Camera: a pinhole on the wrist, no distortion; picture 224 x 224 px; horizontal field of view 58.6 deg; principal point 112.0 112.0 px. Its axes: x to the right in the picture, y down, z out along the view. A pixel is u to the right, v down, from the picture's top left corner.
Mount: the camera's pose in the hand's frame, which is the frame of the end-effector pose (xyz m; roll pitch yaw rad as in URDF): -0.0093 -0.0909 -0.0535 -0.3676 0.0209 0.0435
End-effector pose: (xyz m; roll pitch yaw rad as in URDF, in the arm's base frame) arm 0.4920 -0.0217 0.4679 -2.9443 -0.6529 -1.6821
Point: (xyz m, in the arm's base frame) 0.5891 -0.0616 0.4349
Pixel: 129.9 35.1
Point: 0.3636 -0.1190 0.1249
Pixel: 63.3 170.5
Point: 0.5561 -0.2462 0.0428
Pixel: 80.2 75.2
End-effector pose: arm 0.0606 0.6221 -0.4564 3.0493 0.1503 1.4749
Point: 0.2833 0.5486 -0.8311
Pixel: 118.5 150.8
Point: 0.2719 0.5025 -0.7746
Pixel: 96.5 162.2
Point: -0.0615 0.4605 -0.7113
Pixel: 19.6 8.8
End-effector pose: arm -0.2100 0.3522 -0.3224 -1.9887 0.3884 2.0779
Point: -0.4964 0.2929 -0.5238
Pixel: 195.9 95.8
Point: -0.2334 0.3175 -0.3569
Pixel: 122.9 209.1
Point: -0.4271 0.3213 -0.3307
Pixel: 186.9 19.0
